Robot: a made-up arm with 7 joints. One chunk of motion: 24 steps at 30 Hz.
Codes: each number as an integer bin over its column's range. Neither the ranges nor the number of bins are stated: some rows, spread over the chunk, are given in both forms.
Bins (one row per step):
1: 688 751 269 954 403 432 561
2: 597 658 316 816 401 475 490
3: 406 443 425 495 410 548 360
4: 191 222 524 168 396 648 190
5: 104 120 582 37 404 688 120
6: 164 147 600 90 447 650 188
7: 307 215 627 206 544 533 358
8: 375 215 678 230 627 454 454
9: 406 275 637 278 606 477 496
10: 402 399 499 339 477 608 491
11: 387 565 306 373 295 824 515
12: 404 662 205 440 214 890 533
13: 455 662 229 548 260 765 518
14: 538 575 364 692 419 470 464
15: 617 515 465 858 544 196 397
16: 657 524 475 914 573 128 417
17: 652 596 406 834 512 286 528
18: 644 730 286 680 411 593 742
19: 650 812 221 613 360 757 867
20: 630 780 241 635 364 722 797
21: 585 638 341 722 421 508 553
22: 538 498 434 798 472 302 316
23: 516 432 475 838 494 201 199
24: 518 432 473 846 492 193 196
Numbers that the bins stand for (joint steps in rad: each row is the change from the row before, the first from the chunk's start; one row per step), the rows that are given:
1: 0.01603 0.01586 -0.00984 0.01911 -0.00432 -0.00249 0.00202
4: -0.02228 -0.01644 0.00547 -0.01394 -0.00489 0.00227 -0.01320
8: -0.00810 -0.01687 0.01472 -0.01133 0.01384 -0.00200 -0.00237
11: -0.00717 0.00450 -0.00762 -0.00532 -0.01308 0.00615 0.00014
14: 0.00447 0.00511 -0.00414 0.00809 -0.00303 -0.00165 -0.00196
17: 0.01325 0.00639 -0.00162 0.01406 0.00451 -0.00570 0.00067
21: 0.00809 0.00896 -0.00552 0.00935 -0.00286 -0.00081 0.00170
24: 0.00293 -0.00362 0.00241 0.01457 0.00289 -0.00775 -0.01296
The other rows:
2: 0.00902 0.01018 -0.00702 0.01331 -0.00449 -0.00154 -0.00089
3: -0.00571 -0.00295 -0.00047 -0.00019 -0.00376 0.00007 -0.00623
5: -0.02898 -0.02267 0.00895 -0.01944 -0.00424 0.00315 -0.01608
6: -0.02436 -0.02102 0.01004 -0.01722 -0.00076 0.00231 -0.01328
7: -0.01334 -0.01687 0.01166 -0.01234 0.00711 -0.00026 -0.00631
9: -0.00571 -0.01321 0.01226 -0.00931 0.01214 -0.00150 -0.00064
10: -0.00602 -0.00564 0.00397 -0.00675 0.00168 0.00139 -0.00085
12: -0.00586 0.01042 -0.01369 -0.00250 -0.01965 0.00760 0.00087
13: -0.00193 0.01042 -0.01225 0.00204 -0.01592 0.00485 0.00026
15: 0.01056 0.00145 0.00193 0.01507 0.00711 -0.00768 -0.00471
16: 0.01364 0.00200 0.00253 0.01743 0.00946 -0.00918 -0.00389
18: 0.01264 0.01457 -0.00882 0.00759 -0.00368 0.00106 0.00945
19: 0.01310 0.01958 -0.01273 0.00477 -0.00781 0.00467 0.01458
20: 0.01156 0.01763 -0.01153 0.00570 -0.00749 0.00390 0.01171
22: 0.00447 0.00041 0.00007 0.01255 0.00127 -0.00535 -0.00803
23: 0.00277 -0.00362 0.00253 0.01423 0.00305 -0.00757 -0.01283

